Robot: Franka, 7 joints.
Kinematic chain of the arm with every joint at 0, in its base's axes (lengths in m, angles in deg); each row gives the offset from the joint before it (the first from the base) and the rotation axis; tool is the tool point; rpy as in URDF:
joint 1: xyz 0 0 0.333 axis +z
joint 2: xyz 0 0 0 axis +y
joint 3: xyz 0 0 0.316 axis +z
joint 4: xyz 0.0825 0 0 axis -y
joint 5: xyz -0.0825 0 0.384 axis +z
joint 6: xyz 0 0 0 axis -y
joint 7: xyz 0.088 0 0 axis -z
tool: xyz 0 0 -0.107 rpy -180 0 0
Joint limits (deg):
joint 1: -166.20..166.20
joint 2: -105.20..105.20
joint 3: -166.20..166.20
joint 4: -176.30..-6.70
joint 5: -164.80..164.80
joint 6: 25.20..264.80
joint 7: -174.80..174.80
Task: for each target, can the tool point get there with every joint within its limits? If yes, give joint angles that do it. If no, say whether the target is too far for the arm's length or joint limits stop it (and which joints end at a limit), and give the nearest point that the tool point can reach.
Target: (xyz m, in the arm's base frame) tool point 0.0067 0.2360 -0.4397
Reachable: no: joint limits stop it (at a limit: joint 2) | nearest point 0.0069 0.2422 -0.3592 | short by 0.081 m
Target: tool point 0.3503 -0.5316 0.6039
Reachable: yes | joints -92.18 6.72 33.92 -98.43 101.78 124.32 -57.57
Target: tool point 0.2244 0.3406 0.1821
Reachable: yes | joints 45.15 21.62 22.53 -155.03 -137.86 67.79 101.49
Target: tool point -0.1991 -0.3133 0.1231
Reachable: yes | joints -41.94 80.64 -77.47 -144.35 94.47 66.94 -103.95
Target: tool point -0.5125 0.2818 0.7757
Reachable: yes | joints 84.09 56.30 118.92 -85.65 92.68 161.17 25.56
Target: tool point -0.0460 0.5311 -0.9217
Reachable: no: too far | nearest point -0.0347 0.4003 -0.3474 | short by 0.589 m
